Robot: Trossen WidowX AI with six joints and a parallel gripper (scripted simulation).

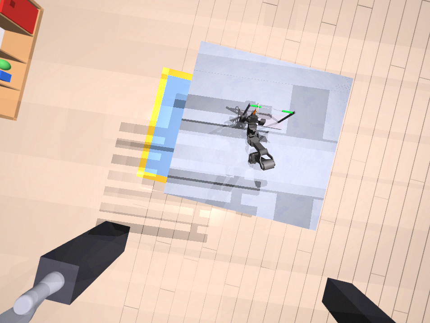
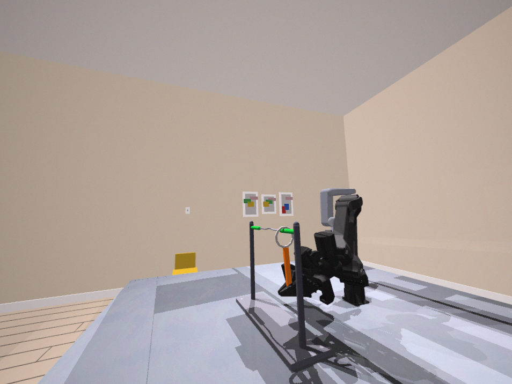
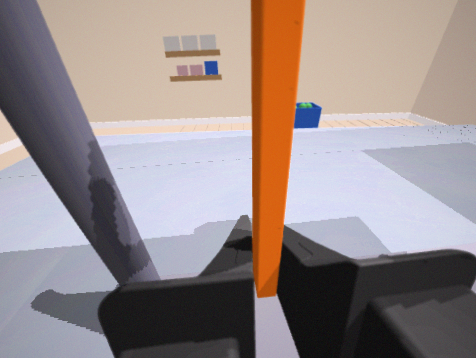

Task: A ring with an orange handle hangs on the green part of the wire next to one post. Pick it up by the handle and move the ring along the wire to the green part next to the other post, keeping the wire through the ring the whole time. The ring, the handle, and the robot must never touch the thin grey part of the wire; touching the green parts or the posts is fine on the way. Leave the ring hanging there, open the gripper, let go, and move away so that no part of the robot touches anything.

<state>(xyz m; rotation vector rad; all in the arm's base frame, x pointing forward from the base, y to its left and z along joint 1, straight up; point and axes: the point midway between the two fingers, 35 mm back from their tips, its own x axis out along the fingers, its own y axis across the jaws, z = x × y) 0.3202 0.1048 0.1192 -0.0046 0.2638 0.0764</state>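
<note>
The ring with orange handle is 3 cm behind my gripper tip and 10 cm above it.
</note>
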